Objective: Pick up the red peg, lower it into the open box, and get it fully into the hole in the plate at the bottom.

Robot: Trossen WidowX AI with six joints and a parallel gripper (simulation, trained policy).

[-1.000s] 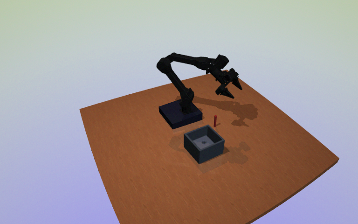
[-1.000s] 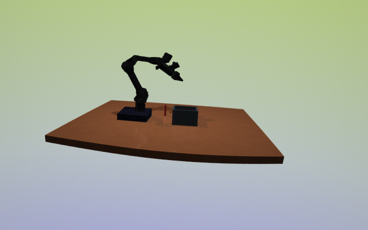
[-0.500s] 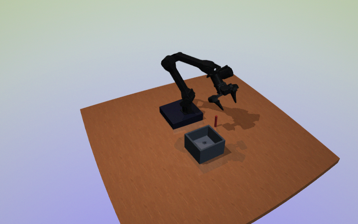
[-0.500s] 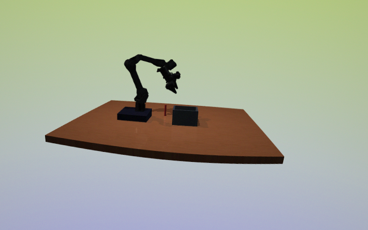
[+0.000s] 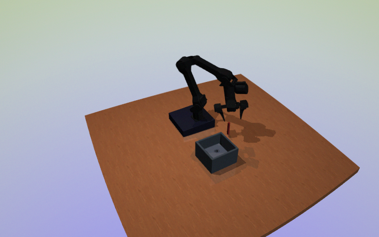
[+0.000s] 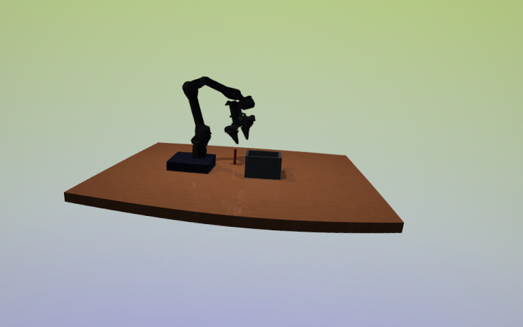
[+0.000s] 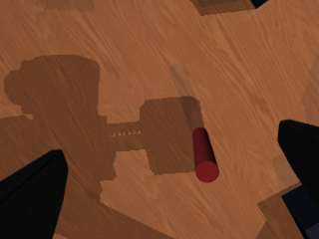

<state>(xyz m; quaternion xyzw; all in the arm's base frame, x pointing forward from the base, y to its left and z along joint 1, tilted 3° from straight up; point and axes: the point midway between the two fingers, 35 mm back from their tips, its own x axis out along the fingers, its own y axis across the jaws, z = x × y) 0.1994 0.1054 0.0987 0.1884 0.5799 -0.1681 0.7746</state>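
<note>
The red peg is 8 cm below my gripper tip and 3 cm behind it. Also, from my gripper tip: dark grey box (18 cm to the right, 11 cm ahead, 9 cm below).
</note>
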